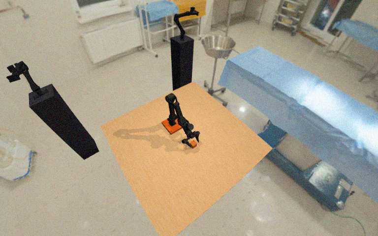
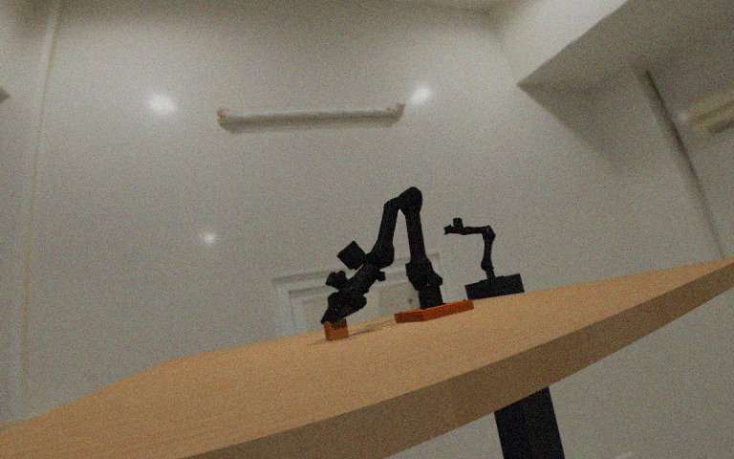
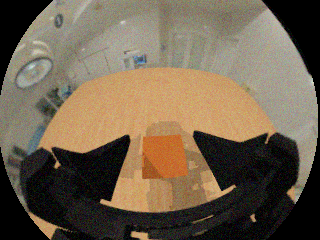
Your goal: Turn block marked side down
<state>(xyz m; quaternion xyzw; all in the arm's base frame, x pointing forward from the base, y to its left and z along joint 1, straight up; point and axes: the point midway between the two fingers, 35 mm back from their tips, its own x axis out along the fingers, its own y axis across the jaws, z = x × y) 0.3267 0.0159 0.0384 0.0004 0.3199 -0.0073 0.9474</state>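
Now: gripper tip 40 mm past the orange block and 20 mm above it.
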